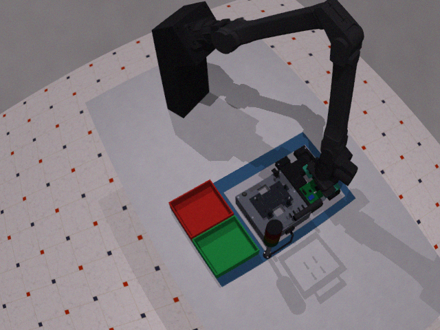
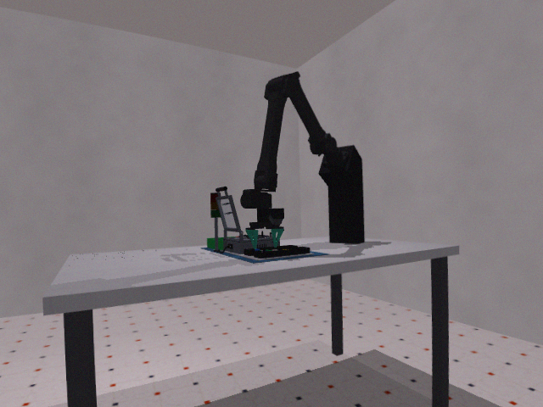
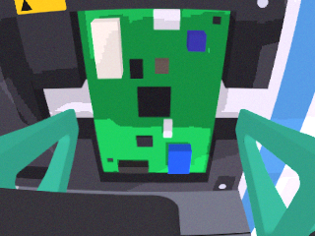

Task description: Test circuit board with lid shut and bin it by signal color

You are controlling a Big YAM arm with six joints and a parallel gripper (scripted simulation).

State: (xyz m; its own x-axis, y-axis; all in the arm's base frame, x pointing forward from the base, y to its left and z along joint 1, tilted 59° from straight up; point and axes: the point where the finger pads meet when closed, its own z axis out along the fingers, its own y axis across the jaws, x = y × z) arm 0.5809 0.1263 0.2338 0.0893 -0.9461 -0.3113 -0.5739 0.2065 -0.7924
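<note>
My gripper is now 20 mm above the green circuit board. Round my hand: latch hook (80 mm behind, 130 mm to the right, 50 mm above); tester lid (110 mm ahead, 160 mm to the right, 140 mm above); tester plate (10 mm behind, 170 mm to the right, 30 mm above).
</note>
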